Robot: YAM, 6 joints.
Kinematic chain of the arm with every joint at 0, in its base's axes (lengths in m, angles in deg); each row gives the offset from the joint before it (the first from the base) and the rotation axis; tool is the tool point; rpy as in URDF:
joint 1: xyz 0 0 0.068 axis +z
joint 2: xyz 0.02 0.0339 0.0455 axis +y
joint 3: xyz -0.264 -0.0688 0 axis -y
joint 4: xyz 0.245 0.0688 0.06 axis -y
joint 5: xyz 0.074 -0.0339 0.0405 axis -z
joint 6: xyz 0.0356 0 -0.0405 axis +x
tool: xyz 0 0 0 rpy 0 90 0
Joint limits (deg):
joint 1: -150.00..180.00
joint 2: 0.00..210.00
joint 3: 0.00..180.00
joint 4: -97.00..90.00
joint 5: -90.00..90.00
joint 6: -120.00..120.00
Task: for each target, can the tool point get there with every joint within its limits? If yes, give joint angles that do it. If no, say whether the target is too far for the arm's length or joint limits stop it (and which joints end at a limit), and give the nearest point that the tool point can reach.
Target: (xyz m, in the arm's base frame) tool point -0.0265 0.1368 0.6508
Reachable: yes | joints -67.34 46.54 115.52 25.07 -52.45 13.99
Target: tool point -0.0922 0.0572 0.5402
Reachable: yes | joints 133.41 56.45 100.44 -47.92 -50.97 28.12
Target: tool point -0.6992 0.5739 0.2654
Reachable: no: too far | nearest point -0.4922 0.4040 0.2194 | short by 0.272 m
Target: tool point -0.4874 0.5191 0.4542
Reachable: no: too far | nearest point -0.3980 0.4239 0.3899 | short by 0.146 m
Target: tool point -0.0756 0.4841 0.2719
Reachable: yes | joints 98.63 118.22 100.55 -13.71 -3.36 70.26
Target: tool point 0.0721 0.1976 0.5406
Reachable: yes | joints -103.71 17.39 95.51 -6.06 -40.71 101.83
